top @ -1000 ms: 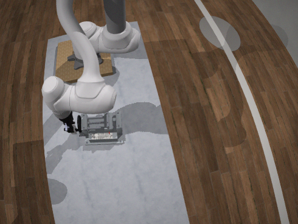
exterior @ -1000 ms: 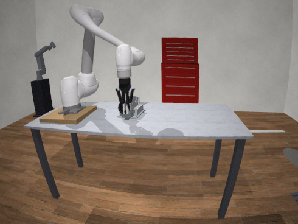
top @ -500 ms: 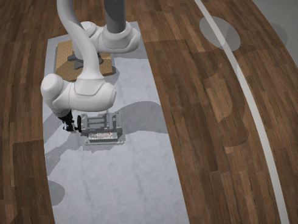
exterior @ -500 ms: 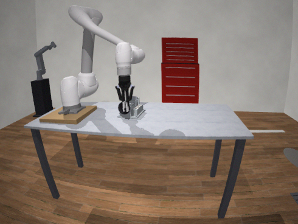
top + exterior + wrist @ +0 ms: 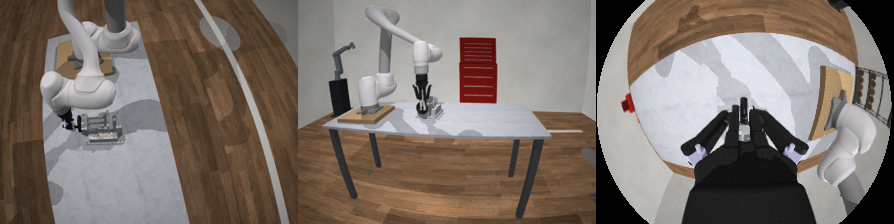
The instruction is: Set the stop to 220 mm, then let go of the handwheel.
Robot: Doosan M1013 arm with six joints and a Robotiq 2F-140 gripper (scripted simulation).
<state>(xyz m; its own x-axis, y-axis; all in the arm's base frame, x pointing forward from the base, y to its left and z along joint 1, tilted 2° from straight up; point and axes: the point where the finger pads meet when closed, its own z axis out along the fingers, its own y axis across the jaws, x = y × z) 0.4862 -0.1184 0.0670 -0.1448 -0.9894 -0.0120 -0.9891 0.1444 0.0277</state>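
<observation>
The grey stop fixture is 10 mm ahead of my hand, 180 mm to the left of it and 20 mm below it. Also, from my hand: black handwheel 20 mm to the left, 20 mm below.
</observation>
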